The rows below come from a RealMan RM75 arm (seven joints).
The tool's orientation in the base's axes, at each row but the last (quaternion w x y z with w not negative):
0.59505 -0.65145 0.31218 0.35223
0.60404 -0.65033 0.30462 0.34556
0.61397 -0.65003 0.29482 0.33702
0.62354 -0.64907 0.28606 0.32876
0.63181 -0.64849 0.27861 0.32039
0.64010 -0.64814 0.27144 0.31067
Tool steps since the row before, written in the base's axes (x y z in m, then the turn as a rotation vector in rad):
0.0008 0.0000 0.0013 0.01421 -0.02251 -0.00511
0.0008 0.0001 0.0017 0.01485 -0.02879 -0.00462
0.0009 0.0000 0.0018 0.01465 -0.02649 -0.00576
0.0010 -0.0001 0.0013 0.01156 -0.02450 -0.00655
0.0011 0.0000 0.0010 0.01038 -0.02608 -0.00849
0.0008 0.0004 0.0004 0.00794 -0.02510 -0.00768
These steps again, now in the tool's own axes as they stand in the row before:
-0.0006 -0.0014 -0.0001 0.01188 -0.00672 -0.02342
-0.0009 -0.0016 0.0000 0.01171 -0.00699 -0.02974
-0.0009 -0.0018 -0.0001 0.01257 -0.00631 -0.02741
-0.0004 -0.0016 -0.0002 0.01135 -0.00352 -0.02521
-0.0001 -0.0015 -0.0001 0.01202 -0.00130 -0.02672
0.0002 -0.0009 0.0004 0.00985 -0.00004 -0.02559

